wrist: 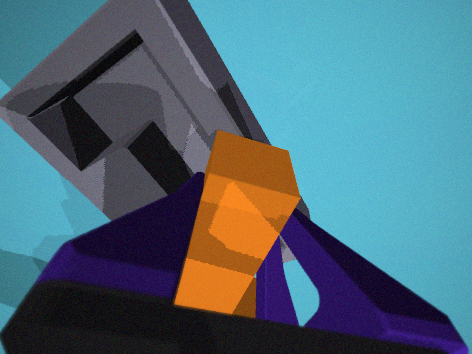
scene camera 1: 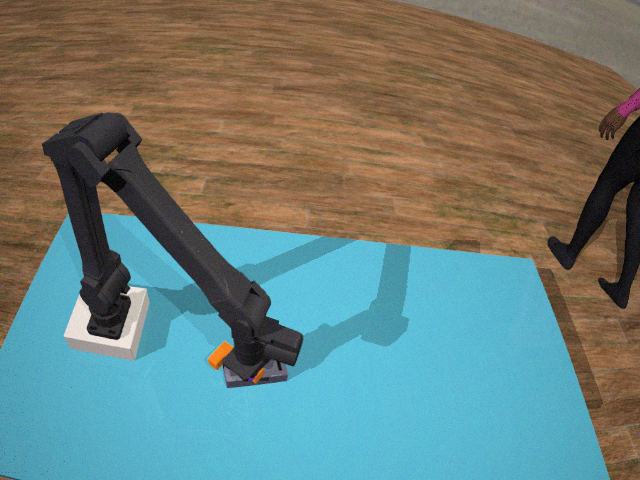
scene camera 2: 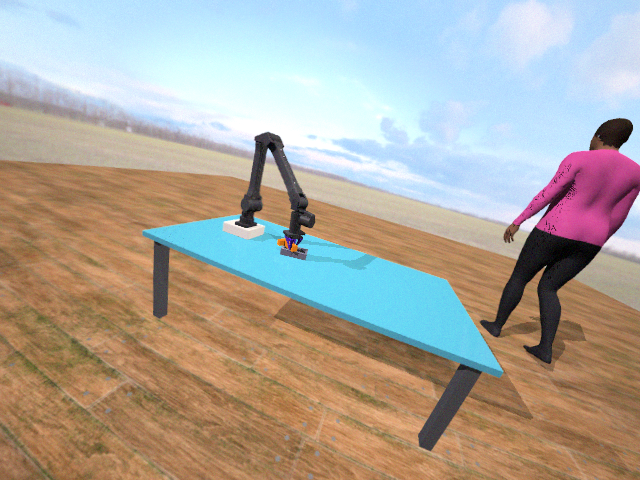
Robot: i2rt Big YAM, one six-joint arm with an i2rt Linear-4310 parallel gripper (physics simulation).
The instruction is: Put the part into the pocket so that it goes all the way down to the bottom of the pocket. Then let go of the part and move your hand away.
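Places are measured from the arm's base along level axes (x right, y back, z down), in millimetres.
Where they show: gripper, between the fingertips: (wrist: 233, 192) (scene camera 1: 250, 371) (scene camera 2: 292, 249); arm's base, origin of its link: (scene camera 1: 109, 316) (scene camera 2: 246, 224).
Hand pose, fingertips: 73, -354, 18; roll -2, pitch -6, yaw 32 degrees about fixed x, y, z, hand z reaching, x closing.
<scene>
Each offset is from my fingertips to the centre of the thing, as dx, dy, dz. Level surfaces: height alone.
The orange part {-1, +33, -12} (scene camera 1: 220, 354) (scene camera 2: 293, 248) (wrist: 225, 225) is held in my gripper (scene camera 1: 253, 376) (scene camera 2: 290, 242) (wrist: 233, 192), whose purple fingers are shut on it. The dark grey block {-31, -5, +21} (scene camera 1: 237, 383) (scene camera 2: 300, 255) (wrist: 100, 37) with the pocket lies on the table under the gripper. In scene camera 1, one end of the part sticks out past the block's left end and another shows over its front edge. In the wrist view, the part is turned relative to the pocket, whose visible recess is unfilled. The fingers and wrist hide the rest of the pocket; the exact height gap cannot be told.
The arm's white base block (scene camera 1: 135, 325) (scene camera 2: 242, 229) stands to the left on the blue table {dz +39} (scene camera 1: 413, 413) (scene camera 2: 361, 304). A person in a pink top (scene camera 2: 594, 196) stands on the floor beyond the table's right end. The arm casts shadows across the table.
</scene>
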